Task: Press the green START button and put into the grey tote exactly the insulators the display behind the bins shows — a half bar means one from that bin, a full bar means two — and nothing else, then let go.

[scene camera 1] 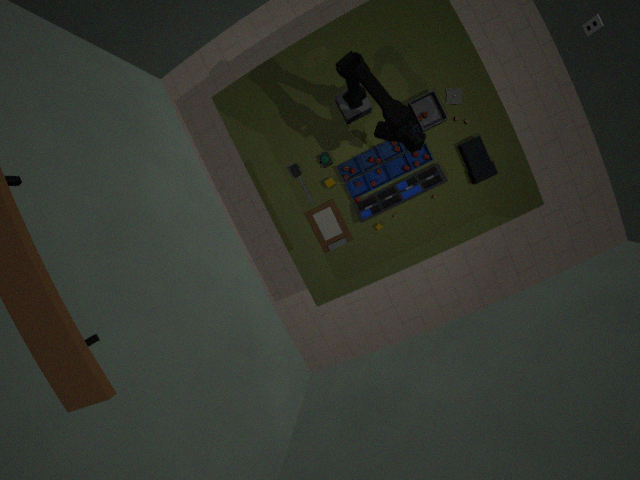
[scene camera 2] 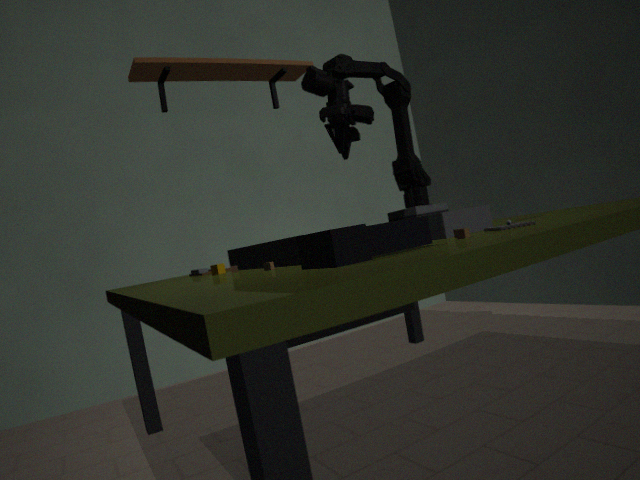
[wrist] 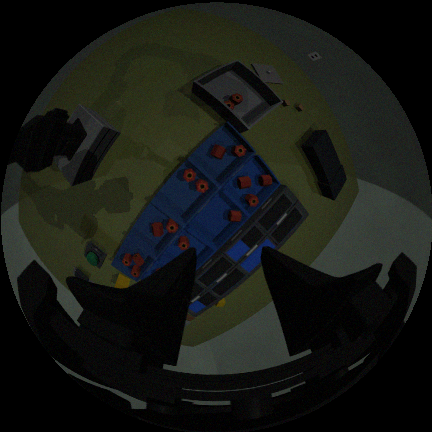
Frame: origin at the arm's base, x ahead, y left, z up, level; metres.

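Seen in the pictures: gripper, fingertip midpoint: [scene camera 1: 400, 141] [scene camera 2: 343, 156] [wrist: 229, 253]; arm's base at its link origin: [scene camera 1: 354, 101] [scene camera 2: 418, 207] [wrist: 72, 138].
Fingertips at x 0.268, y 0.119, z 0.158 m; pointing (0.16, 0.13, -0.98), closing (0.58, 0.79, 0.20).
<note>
Offsets run from my fingertips to a thing's top centre. "*": to the spot under its first point.
My gripper [wrist: 229, 253] [scene camera 2: 345, 156] is half open and empty, high above the bins and display. The grey tote @[dx -0.130, dy +0.201, dz -0.187 m] [wrist: 215, 85] [scene camera 1: 435, 111] holds two red insulators @[dx -0.120, dy +0.189, dz -0.211 m] [wrist: 237, 98] @[dx -0.112, dy +0.159, dz -0.211 m] [wrist: 229, 105]. The blue bins @[* dx +0.086, dy -0.019, dz -0.235 m] [wrist: 212, 222] [scene camera 1: 397, 167] stand in two rows of compartments with more red insulators inside; one finger hides part of them in the wrist view. The display [wrist: 282, 207] [scene camera 1: 430, 177] shows a full blue bar @[dx +0.219, dy +0.020, dz -0.178 m] [scene camera 1: 412, 191], a shorter bar @[dx +0.174, dy +0.012, dz -0.194 m] [scene camera 1: 402, 184] behind it, and another short bar @[dx +0.255, dy -0.193, dz -0.178 m] [scene camera 1: 366, 212] at the far left. The green START button @[dx -0.058, dy -0.337, dz -0.200 m] [wrist: 92, 258] [scene camera 1: 324, 158] is left of the bins.
A black box @[dx +0.155, dy +0.366, dz -0.185 m] [scene camera 1: 477, 159] [wrist: 324, 162] stands right of the display. A grey plate @[dx -0.170, dy +0.352, dz -0.225 m] [scene camera 1: 453, 96] and small brown pieces @[dx -0.063, dy +0.330, dz -0.225 m] [scene camera 1: 456, 118] lie beyond the tote. Yellow blocks @[dx +0.060, dy -0.347, dz -0.202 m] [scene camera 1: 329, 182] @[dx +0.338, dy -0.176, dz -0.215 m] [scene camera 1: 378, 226], a long-handled tool @[* dx -0.062, dy -0.502, dz -0.222 m] [scene camera 1: 294, 169] and a wood-framed board @[dx +0.268, dy -0.420, dz -0.223 m] [scene camera 1: 327, 223] lie at the left.
</note>
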